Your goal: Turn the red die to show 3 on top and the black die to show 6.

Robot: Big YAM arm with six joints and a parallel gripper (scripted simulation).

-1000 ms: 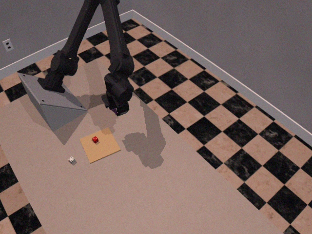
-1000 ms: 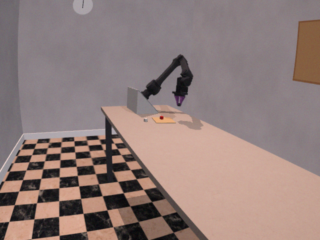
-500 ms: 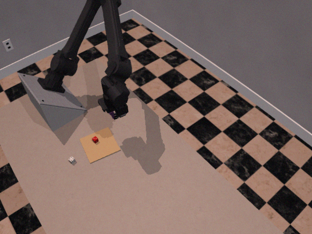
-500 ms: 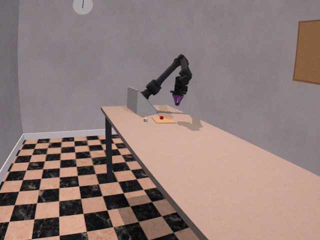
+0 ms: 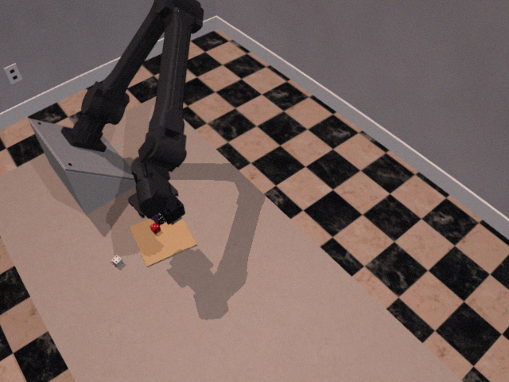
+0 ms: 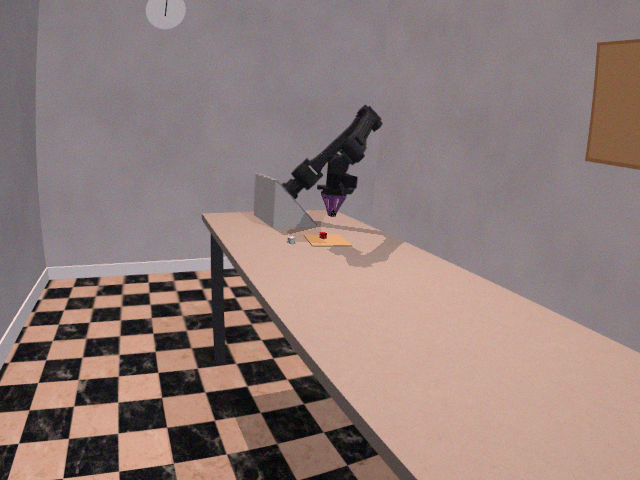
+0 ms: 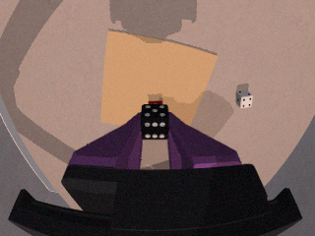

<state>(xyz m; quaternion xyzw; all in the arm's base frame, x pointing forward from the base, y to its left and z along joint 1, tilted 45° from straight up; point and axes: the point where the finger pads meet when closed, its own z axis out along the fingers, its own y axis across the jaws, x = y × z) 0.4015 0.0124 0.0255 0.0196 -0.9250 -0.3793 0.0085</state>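
My gripper is now 110 mm above the orange mat and 20 mm past it. Round my hand: white die 130 mm to the right, 100 mm below, 30 mm behind; red die 90 mm below, 50 mm behind; black die right at my hand.
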